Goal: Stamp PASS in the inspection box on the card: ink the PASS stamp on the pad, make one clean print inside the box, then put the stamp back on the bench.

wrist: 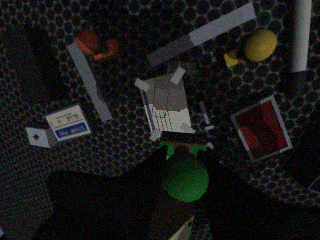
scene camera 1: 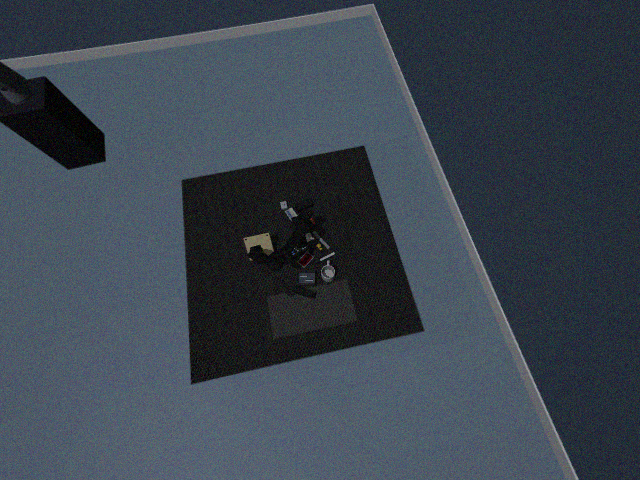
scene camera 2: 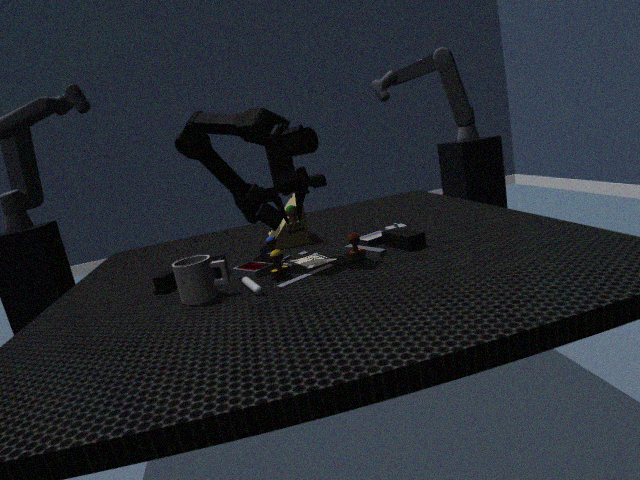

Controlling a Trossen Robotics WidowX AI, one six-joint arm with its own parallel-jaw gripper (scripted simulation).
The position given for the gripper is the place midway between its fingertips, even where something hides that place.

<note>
In view: the gripper (scene camera 2: pixel 294 222), a green-knobbed stamp (wrist: pixel 184 175) and a red-knobbed stamp (wrist: pixel 89 42).
The gripper also shows in the wrist view (wrist: pixel 182 152).
</note>
